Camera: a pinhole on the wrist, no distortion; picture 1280 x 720 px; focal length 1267.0 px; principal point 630.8 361.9 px. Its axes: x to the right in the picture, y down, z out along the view. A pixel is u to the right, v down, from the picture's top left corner.
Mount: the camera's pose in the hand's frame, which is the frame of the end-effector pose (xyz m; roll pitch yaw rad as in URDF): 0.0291 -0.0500 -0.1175 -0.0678 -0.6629 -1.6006
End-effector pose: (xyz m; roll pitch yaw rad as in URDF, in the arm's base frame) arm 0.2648 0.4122 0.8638 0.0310 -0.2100 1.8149
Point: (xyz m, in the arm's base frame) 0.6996 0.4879 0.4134
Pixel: behind the camera
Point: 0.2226 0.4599 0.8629
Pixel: 641.4 502.3
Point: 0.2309 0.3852 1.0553
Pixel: 1113.9 235.0
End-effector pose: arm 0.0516 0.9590 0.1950 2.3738 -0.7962 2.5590
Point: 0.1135 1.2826 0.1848
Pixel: 877.0 408.1
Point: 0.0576 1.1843 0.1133
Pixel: 1192.9 249.3
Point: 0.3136 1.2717 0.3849
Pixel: 155.0 427.3
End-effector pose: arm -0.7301 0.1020 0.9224 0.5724 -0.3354 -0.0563
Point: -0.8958 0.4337 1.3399
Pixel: 111.4 100.6
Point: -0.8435 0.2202 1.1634
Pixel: 461.1 44.4
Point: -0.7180 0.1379 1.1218
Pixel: 680.2 440.3
